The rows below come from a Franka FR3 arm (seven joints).
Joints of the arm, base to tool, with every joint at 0 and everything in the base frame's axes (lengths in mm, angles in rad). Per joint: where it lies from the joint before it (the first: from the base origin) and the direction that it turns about. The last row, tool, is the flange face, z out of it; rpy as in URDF.
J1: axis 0 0 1 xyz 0 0 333
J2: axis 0 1 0 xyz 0 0 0
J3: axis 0 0 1 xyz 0 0 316
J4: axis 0 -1 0 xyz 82.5 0 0
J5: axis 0 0 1 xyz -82.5 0 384
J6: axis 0 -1 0 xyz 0 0 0
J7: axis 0 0 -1 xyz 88 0 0
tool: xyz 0 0 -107 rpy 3.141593 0 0
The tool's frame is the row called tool.
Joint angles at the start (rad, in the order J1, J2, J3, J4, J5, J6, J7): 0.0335 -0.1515 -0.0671 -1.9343 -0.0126 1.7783 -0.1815
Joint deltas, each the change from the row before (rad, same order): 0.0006 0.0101 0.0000 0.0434 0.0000 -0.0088 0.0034; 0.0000 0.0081 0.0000 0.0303 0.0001 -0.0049 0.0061; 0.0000 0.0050 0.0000 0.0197 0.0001 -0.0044 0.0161; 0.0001 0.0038 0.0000 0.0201 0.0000 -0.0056 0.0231; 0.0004 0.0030 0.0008 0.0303 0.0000 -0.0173 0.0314
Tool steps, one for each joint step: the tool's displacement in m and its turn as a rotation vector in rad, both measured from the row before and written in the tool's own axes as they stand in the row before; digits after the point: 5 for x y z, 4 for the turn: 0.00555 0.00081 -0.01493 -0.0051 0.0240 0.0033; 0.00417 0.00079 -0.00990 -0.0035 0.0170 0.0065; 0.00252 0.00046 -0.00643 -0.0019 0.0101 0.0163; 0.00214 0.00034 -0.00713 -0.0018 0.0106 0.0232; 0.00164 -0.00032 -0.01142 -0.0014 0.0099 0.0305
